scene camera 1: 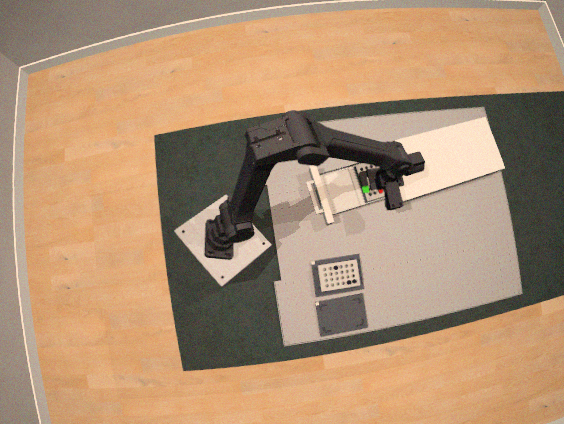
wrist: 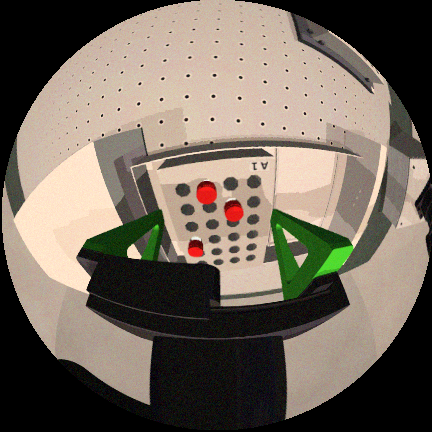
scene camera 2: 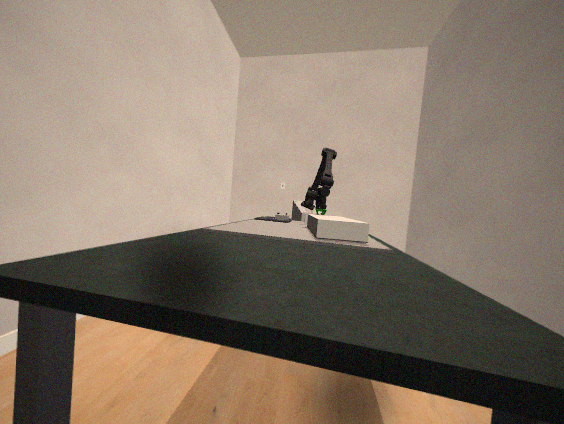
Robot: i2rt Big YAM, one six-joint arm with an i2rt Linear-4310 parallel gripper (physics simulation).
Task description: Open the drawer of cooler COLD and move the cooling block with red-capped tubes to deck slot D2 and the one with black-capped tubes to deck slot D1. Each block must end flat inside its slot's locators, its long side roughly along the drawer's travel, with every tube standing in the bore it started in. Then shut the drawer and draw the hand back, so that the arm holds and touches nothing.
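Frame: origin at the arm's base, x ahead, y left, z up, level; metres.
Seen in the pictures: gripper, between the fingertips: (scene camera 1: 375, 184) (wrist: 216, 214); arm's base, origin of its link: (scene camera 1: 218, 240) (scene camera 2: 307, 206).
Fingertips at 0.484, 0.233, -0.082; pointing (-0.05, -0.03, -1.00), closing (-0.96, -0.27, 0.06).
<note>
Pixels of each thing's top centre, then the offset from my fingertips to it, as dx, dy, dz. "*": a spot on its surface instead. Level surfaces: height alone.
- white block with three red-capped tubes, centre of its top: (wrist: 223, 230) (scene camera 1: 373, 179) -0.010, +0.014, +0.002
- block with three black-capped tubes, centre of its top: (scene camera 1: 339, 275) (scene camera 2: 282, 214) -0.102, -0.308, +0.001
- upper dark deck slot, a spot on its surface: (scene camera 1: 316, 280) * -0.171, -0.331, -0.038
- lower deck slot, a spot on its surface: (scene camera 1: 342, 315) * -0.074, -0.443, -0.038
- perforated grey deck, height of its surface: dz -0.049
- dark table, height of its surface: dz -0.063
The cooler drawer (scene camera 1: 322, 197) (wrist: 305, 172) is open. The white block with three red-capped tubes (wrist: 220, 168) lies in it, and the tubes stand in their bores; the arm partly hides this block in scene camera 1. My gripper (scene camera 1: 376, 186) (scene camera 2: 321, 212) (wrist: 216, 214) is open and empty, above the red-capped block, one green finger toward each side of it. The block with three black-capped tubes (scene camera 1: 338, 274) (scene camera 2: 282, 216) lies flat on the upper dark deck slot (scene camera 1: 316, 280) in scene camera 1. The lower deck slot (scene camera 1: 342, 315) holds no block. Slot labels are unreadable.
The white cooler body (scene camera 1: 450, 155) (scene camera 2: 342, 230) stands behind the drawer. The arm base plate (scene camera 1: 200, 227) is at the left in scene camera 1. The perforated grey deck (scene camera 1: 425, 250) lies on the dark table (scene camera 1: 200, 325). Drawer walls flank the red-capped block.
</note>
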